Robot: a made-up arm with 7 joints.
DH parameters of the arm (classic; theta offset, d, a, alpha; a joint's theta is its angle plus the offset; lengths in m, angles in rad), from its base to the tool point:
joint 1: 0 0.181 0 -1.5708
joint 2: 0 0 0 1.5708
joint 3: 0 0.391 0.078 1.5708
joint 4: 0 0 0.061 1.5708
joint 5: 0 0.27 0 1.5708
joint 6: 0 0 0.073 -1.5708
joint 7: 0 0.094 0 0
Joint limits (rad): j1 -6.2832..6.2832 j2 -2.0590..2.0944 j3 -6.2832..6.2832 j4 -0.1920..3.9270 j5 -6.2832..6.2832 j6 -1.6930..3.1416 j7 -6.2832..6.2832
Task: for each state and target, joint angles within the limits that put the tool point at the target. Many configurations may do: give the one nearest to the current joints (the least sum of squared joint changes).
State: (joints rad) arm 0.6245 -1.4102 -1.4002 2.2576 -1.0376 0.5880 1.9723
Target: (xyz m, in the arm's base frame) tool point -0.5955 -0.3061 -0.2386
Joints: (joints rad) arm 0.1731 -2.0590 -1.9062 2.6429 -1.0426 0.6728 1.9723
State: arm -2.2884 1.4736 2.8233 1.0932 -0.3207 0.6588 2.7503
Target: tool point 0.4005 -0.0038 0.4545
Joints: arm -1.2779 1.1522 2.0583 0.9743 -0.3270 0.6906 2.7503
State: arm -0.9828 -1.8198 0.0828 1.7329 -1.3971 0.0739 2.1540
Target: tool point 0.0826 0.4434 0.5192
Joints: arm -1.2698 -1.7330 0.3240 1.2511 -1.5033 0.0023 2.1540
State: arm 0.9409 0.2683 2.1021 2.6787 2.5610 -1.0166 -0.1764
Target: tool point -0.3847 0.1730 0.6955
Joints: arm 0.3932 -0.3262 2.0981 2.3483 2.5808 -0.6098 -0.1764
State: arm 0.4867 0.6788 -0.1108 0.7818 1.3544 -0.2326 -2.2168
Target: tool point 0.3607 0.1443 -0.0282
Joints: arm 0.5730 0.9791 0.0252 0.7858 1.3340 -0.1521 -2.2168
